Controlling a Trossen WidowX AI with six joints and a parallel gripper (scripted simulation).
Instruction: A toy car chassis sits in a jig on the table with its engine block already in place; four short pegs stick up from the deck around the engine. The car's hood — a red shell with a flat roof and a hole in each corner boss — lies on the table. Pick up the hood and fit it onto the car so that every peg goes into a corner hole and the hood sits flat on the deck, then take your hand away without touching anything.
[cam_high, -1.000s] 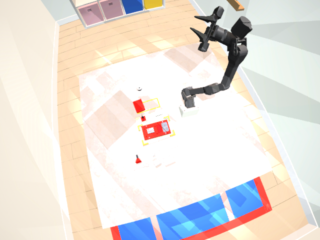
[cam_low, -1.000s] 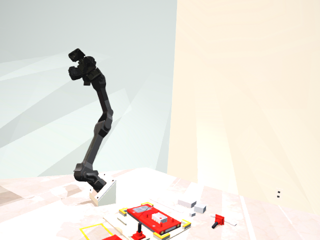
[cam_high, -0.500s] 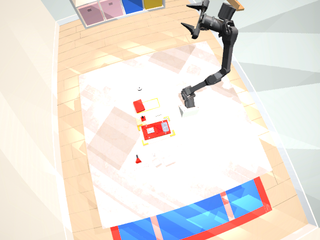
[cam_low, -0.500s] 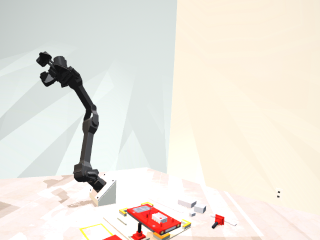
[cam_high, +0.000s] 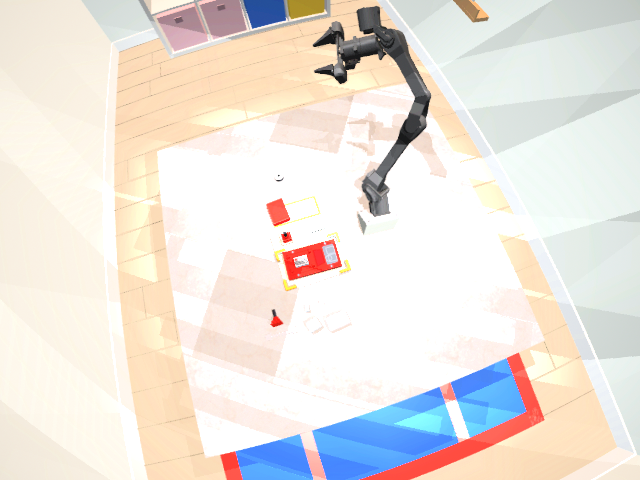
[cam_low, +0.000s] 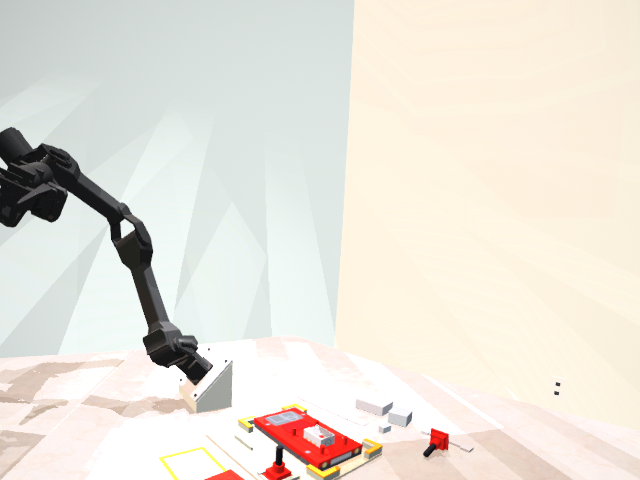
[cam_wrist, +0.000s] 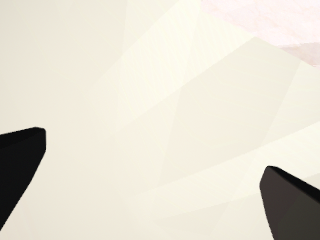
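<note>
Right now the red hood is 23 cm ahead of my gripper tip, 31 cm to the left of it and 41 cm below it. Also, from my gripper tip: white engine block 18 cm ahead, 53 cm to the left, 40 cm below.
</note>
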